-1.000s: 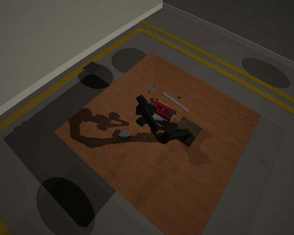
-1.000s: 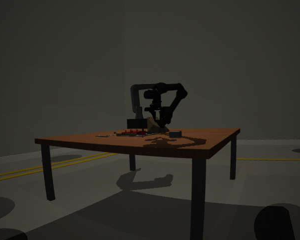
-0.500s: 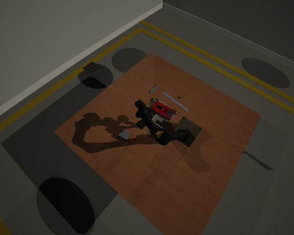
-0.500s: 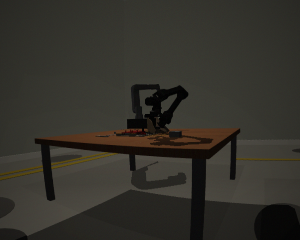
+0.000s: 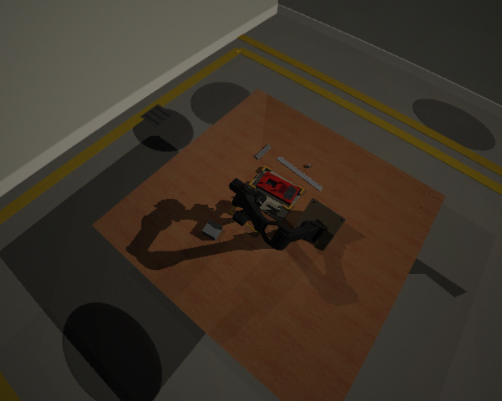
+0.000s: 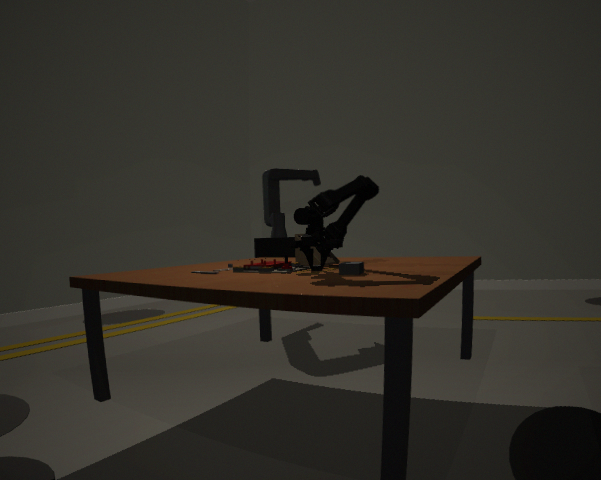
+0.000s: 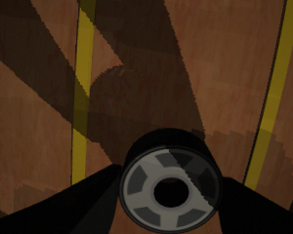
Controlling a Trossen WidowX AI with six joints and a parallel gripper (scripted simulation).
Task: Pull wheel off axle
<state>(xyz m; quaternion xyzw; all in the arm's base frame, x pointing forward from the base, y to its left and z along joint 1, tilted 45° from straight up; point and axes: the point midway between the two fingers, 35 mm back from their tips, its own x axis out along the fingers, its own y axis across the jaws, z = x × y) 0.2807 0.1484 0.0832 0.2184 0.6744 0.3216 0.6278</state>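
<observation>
The wheel is right at my gripper tip.
</observation>
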